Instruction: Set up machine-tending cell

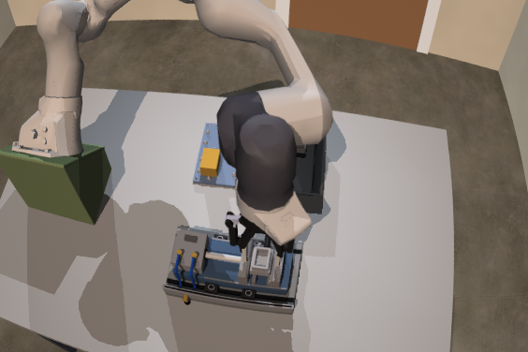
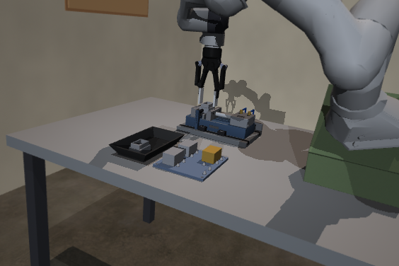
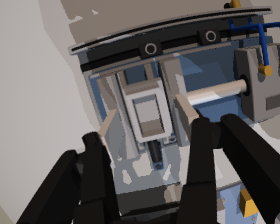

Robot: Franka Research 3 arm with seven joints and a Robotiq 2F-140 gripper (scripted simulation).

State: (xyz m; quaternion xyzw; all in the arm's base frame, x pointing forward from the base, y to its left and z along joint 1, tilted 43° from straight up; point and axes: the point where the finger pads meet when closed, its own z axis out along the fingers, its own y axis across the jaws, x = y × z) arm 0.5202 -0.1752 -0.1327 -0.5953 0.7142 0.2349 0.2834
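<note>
My gripper is now 60 mm past the blue vise, 10 mm to the right of it and 100 mm above it. The rest, counted from my hand: brass blank 130 mm behind, 300 mm to the left, 110 mm below; aluminium blank 40 mm behind, 290 mm to the left, 110 mm below.
</note>
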